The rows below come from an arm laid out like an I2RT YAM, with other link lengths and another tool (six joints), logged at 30 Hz.
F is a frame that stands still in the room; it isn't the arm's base.
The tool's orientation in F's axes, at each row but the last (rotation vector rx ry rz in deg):
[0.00 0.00 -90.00]
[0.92 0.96 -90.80]
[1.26 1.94 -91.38]
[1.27 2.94 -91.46]
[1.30 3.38 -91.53]
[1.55 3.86 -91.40]
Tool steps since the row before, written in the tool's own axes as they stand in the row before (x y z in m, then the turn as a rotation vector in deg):
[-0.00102 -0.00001 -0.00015 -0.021 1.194 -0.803]
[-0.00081 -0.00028 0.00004 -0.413 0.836 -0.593]
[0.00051 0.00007 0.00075 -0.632 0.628 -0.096]
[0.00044 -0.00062 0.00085 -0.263 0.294 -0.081]
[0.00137 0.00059 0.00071 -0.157 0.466 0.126]
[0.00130 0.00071 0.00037 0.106 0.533 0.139]
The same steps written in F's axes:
[-0.00001 0.00102 -0.00015 1.194 0.021 -0.803]
[-0.00027 0.00081 0.00006 0.842 0.414 -0.585]
[0.00006 -0.00054 0.00073 0.643 0.620 -0.079]
[-0.00062 -0.00046 0.00084 0.299 0.259 -0.074]
[0.00057 -0.00142 0.00062 0.473 0.138 0.123]
[0.00069 -0.00134 0.00027 0.533 -0.127 0.118]

